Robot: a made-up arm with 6 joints. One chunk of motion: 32 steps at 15 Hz.
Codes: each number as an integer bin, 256 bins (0 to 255) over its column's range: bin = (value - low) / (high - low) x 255, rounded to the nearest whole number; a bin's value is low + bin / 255 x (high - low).
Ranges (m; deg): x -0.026..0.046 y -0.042..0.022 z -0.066..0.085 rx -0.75..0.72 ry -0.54..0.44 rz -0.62..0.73
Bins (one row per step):
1: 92 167 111 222 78 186
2: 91 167 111 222 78 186
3: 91 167 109 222 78 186
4: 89 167 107 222 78 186
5: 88 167 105 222 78 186
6: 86 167 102 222 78 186
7: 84 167 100 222 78 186
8: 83 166 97 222 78 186
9: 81 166 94 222 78 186
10: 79 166 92 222 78 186
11: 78 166 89 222 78 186
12: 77 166 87 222 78 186
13: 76 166 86 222 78 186
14: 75 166 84 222 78 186
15: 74 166 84 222 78 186
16: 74 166 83 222 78 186
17: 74 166 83 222 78 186
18: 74 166 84 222 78 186
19: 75 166 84 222 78 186
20: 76 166 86 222 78 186
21: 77 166 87 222 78 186
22: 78 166 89 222 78 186
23: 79 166 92 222 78 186
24: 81 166 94 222 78 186
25: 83 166 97 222 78 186
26: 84 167 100 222 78 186
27: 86 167 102 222 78 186
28: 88 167 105 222 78 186
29: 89 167 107 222 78 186
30: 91 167 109 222 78 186
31: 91 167 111 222 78 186
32: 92 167 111 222 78 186
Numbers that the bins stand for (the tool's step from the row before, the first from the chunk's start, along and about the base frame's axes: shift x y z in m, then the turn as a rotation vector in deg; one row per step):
1: -0.00002 -0.00009 -0.00027 0.530 -0.240 0.365
2: -0.00031 -0.00009 -0.00027 0.530 -0.240 0.365
3: -0.00031 -0.00009 -0.00145 0.530 -0.240 0.365
4: -0.00087 -0.00009 -0.00264 0.530 -0.240 0.365
5: -0.00115 -0.00009 -0.00382 0.530 -0.240 0.365
6: -0.00172 -0.00009 -0.00560 0.530 -0.240 0.365
7: -0.00228 -0.00009 -0.00678 0.530 -0.240 0.365
8: -0.00256 -0.00034 -0.00856 0.530 -0.240 0.365
9: -0.00313 -0.00034 -0.01034 0.530 -0.240 0.365
10: -0.00369 -0.00034 -0.01152 0.530 -0.240 0.365
11: -0.00398 -0.00034 -0.01330 0.530 -0.240 0.365
12: -0.00426 -0.00034 -0.01448 0.530 -0.240 0.365
13: -0.00454 -0.00034 -0.01507 0.530 -0.240 0.365
14: -0.00482 -0.00034 -0.01626 0.530 -0.240 0.365
15: -0.00511 -0.00034 -0.01626 0.530 -0.240 0.365
16: -0.00511 -0.00034 -0.01685 0.530 -0.240 0.365
17: -0.00511 -0.00034 -0.01685 0.530 -0.240 0.365
18: -0.00511 -0.00034 -0.01626 0.530 -0.240 0.365
19: -0.00482 -0.00034 -0.01626 0.530 -0.240 0.365
20: -0.00454 -0.00034 -0.01507 0.530 -0.240 0.365
21: -0.00426 -0.00034 -0.01448 0.530 -0.240 0.365
22: -0.00398 -0.00034 -0.01330 0.530 -0.240 0.365
23: -0.00369 -0.00034 -0.01152 0.530 -0.240 0.365
24: -0.00313 -0.00034 -0.01034 0.530 -0.240 0.365
25: -0.00256 -0.00034 -0.00856 0.530 -0.240 0.365
26: -0.00228 -0.00009 -0.00678 0.530 -0.240 0.365
27: -0.00172 -0.00009 -0.00560 0.530 -0.240 0.365
28: -0.00115 -0.00009 -0.00382 0.530 -0.240 0.365
29: -0.00087 -0.00009 -0.00264 0.530 -0.240 0.365
30: -0.00031 -0.00009 -0.00145 0.530 -0.240 0.365
31: -0.00031 -0.00009 -0.00027 0.530 -0.240 0.365
32: -0.00002 -0.00009 -0.00027 0.530 -0.240 0.365

